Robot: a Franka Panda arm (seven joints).
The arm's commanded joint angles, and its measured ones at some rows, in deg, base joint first. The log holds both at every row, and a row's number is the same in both.
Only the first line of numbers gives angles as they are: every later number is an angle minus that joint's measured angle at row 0.
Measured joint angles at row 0:
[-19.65, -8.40, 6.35, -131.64, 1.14, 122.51, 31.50]
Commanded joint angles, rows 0 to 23:
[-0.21, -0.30, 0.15, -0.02, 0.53, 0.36, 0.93]
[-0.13, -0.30, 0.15, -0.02, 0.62, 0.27, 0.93]
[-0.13, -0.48, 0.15, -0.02, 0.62, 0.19, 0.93]
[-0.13, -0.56, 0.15, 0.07, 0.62, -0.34, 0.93]
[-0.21, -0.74, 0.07, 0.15, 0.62, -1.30, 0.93]
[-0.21, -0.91, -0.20, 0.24, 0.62, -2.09, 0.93]
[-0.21, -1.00, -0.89, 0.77, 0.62, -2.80, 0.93]
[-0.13, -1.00, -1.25, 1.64, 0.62, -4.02, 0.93]
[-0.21, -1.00, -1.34, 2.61, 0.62, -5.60, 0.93]
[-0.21, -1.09, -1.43, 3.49, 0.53, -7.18, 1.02]
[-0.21, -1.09, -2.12, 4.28, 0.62, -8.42, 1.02]
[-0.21, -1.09, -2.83, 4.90, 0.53, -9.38, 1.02]
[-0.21, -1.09, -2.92, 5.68, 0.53, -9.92, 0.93]
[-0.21, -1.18, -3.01, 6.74, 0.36, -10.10, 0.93]
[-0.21, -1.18, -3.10, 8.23, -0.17, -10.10, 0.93]
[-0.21, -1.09, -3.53, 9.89, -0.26, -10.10, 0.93]
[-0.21, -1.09, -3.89, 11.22, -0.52, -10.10, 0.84]
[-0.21, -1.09, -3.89, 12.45, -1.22, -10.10, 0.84]
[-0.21, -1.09, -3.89, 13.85, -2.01, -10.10, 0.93]
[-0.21, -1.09, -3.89, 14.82, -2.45, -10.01, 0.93]
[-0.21, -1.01, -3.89, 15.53, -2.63, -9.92, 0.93]
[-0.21, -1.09, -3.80, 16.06, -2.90, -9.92, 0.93]
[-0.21, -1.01, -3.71, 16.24, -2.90, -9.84, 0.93]
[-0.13, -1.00, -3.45, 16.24, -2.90, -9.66, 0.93]
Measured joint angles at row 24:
[-0.23, -1.08, -3.90, 14.84, -1.76, -8.76, 0.16]
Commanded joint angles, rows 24 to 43:
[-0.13, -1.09, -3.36, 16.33, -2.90, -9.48, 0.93]
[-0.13, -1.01, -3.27, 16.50, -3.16, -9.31, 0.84]
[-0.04, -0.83, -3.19, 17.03, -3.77, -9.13, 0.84]
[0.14, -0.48, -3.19, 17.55, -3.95, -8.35, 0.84]
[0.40, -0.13, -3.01, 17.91, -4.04, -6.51, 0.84]
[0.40, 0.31, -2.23, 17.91, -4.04, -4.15, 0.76]
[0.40, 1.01, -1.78, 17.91, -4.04, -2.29, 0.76]
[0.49, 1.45, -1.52, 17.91, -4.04, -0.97, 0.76]
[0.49, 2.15, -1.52, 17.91, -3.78, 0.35, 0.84]
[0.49, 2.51, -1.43, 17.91, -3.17, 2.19, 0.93]
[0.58, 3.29, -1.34, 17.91, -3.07, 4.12, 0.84]
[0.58, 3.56, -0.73, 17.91, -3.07, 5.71, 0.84]
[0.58, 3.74, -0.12, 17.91, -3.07, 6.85, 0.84]
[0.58, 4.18, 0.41, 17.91, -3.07, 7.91, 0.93]
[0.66, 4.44, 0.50, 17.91, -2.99, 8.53, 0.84]
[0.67, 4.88, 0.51, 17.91, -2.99, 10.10, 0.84]
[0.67, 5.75, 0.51, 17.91, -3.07, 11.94, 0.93]
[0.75, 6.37, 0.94, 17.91, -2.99, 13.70, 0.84]
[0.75, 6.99, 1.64, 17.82, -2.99, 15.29, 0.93]
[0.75, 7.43, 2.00, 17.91, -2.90, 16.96, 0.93]
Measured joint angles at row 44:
[1.02, 5.39, 0.32, 16.91, -2.83, 12.53, 0.15]
